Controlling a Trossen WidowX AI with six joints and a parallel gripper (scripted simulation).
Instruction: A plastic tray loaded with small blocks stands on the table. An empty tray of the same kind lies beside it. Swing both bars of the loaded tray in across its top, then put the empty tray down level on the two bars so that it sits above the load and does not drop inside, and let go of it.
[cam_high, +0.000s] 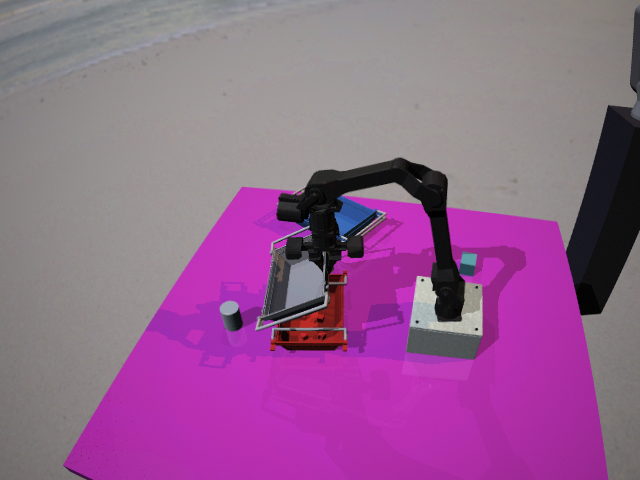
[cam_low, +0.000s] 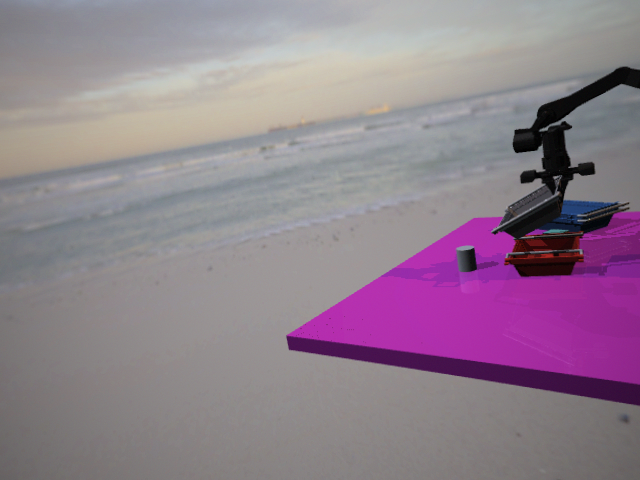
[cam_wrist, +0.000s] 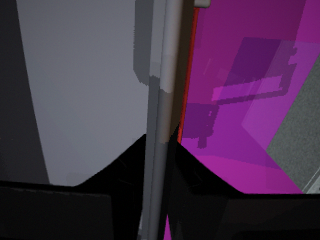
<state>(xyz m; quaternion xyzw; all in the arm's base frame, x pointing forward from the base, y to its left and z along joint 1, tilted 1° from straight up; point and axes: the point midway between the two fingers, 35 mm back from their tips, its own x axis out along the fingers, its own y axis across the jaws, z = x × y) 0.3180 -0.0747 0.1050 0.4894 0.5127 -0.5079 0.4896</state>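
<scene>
Right now the grey tray is 80 mm ahead of my gripper tip. Round my gripper tip: grey cylinder (270 mm ahead, 20 mm to the left, 150 mm below).
</scene>
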